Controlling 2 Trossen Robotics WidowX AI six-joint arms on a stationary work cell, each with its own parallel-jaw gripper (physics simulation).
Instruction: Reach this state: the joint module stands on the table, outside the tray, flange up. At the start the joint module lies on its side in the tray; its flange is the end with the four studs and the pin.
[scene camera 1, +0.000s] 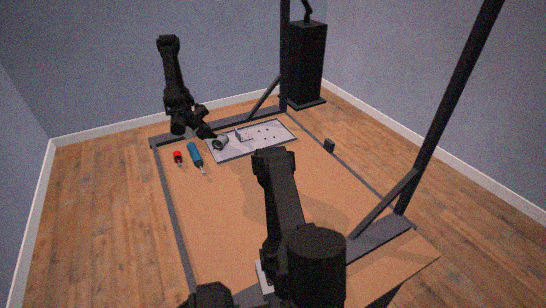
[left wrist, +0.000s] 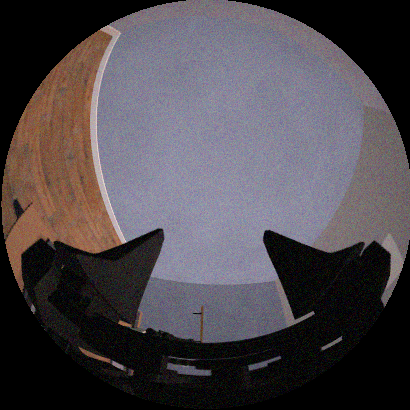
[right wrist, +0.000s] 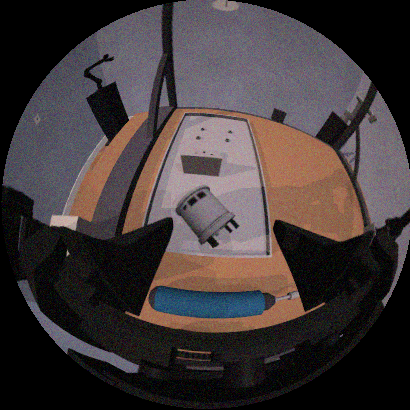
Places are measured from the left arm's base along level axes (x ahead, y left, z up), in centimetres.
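Pixels of known places: left gripper, fingertip midpoint: (left wrist: 214, 235); right gripper, fingertip midpoint: (scene camera 1: 213, 133) (right wrist: 224, 224).
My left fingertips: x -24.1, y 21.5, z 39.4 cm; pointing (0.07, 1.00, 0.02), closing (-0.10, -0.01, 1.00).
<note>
Behind a point stands the place of what it marks.
The grey joint module (scene camera 1: 220, 142) @[x 66.5, y 7.1, z -0.7 cm] (right wrist: 204, 214) @[x 70.1, y 7.8, z 0.0 cm] lies on its side near one end of the white tray (scene camera 1: 282, 132) @[x 73.6, y -25.5, z -6.0 cm] (right wrist: 245, 200) @[x 63.8, y 1.0, z -6.0 cm]. In the right wrist view its studs point to the lower right, and dark windows show near its other end. My right gripper (scene camera 1: 212, 135) @[x 68.0, y 9.5, z 4.1 cm] (right wrist: 224, 224) @[x 68.0, y 9.5, z 4.1 cm] is open. The module shows between and beyond its fingertips in the right wrist view; in scene camera 1 the fingers hang close by it, partly covering that area, and no grip shows. My left gripper (left wrist: 214, 235) @[x -24.2, y 21.5, z 39.4 cm] is open and empty, facing the wall, away from the tray.
A grey bracket (scene camera 1: 243, 136) @[x 74.1, y -5.0, z -4.8 cm] (right wrist: 201, 165) @[x 73.4, y -1.8, z -2.8 cm] stands in the tray beyond the module. A blue screwdriver (scene camera 1: 194, 152) @[x 64.5, y 19.3, z -2.3 cm] (right wrist: 210, 302) @[x 66.2, y 18.5, z -2.6 cm] lies on the table beside the tray, with a red screwdriver (scene camera 1: 177, 157) @[x 64.2, y 27.0, z -3.2 cm] next to it. A frame post (scene camera 1: 284, 60) @[x 93.7, y -32.6, z 24.5 cm] (right wrist: 168, 55) @[x 93.6, y -31.1, z 15.9 cm] rises behind the tray.
</note>
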